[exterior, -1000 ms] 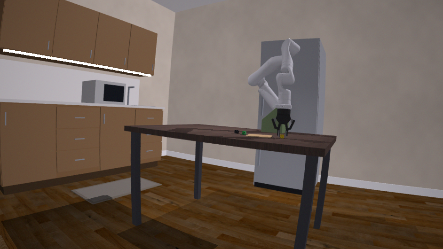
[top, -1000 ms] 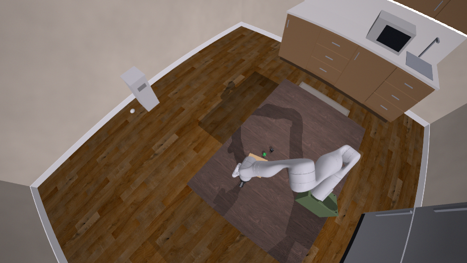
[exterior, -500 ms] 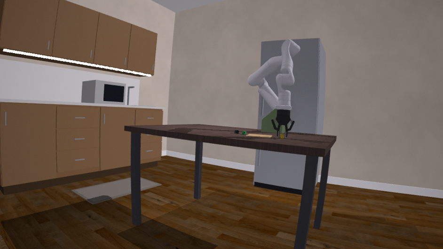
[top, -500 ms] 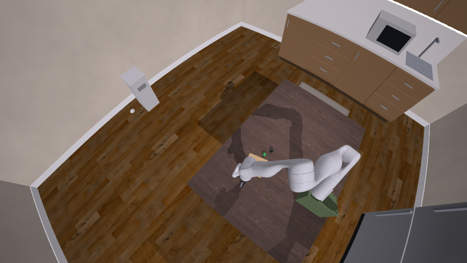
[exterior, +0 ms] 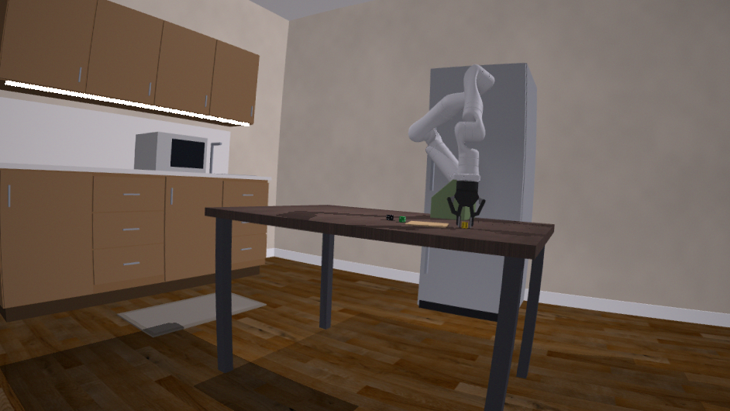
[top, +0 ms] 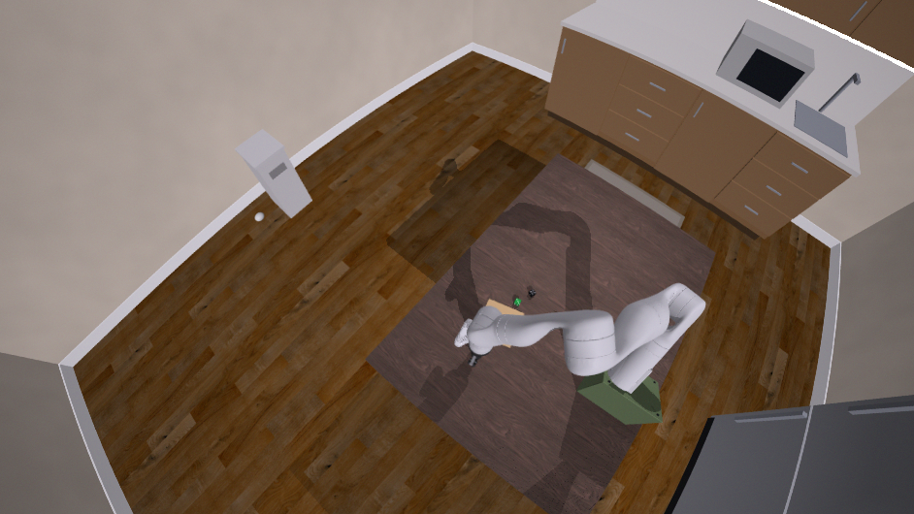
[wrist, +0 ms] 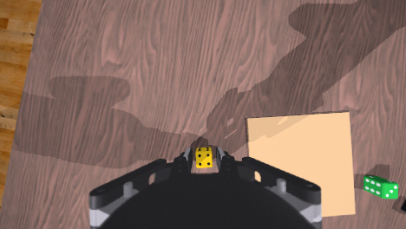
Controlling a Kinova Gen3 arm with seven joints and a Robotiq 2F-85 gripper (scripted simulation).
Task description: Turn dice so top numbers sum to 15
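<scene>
My gripper is now 10 mm above the yellow die. Round my hand: black die 300 mm to the right, 10 mm below; green die 240 mm to the right, 20 mm ahead, 10 mm below; tan mat 130 mm to the right, 20 mm below, 20 mm ahead.
</scene>
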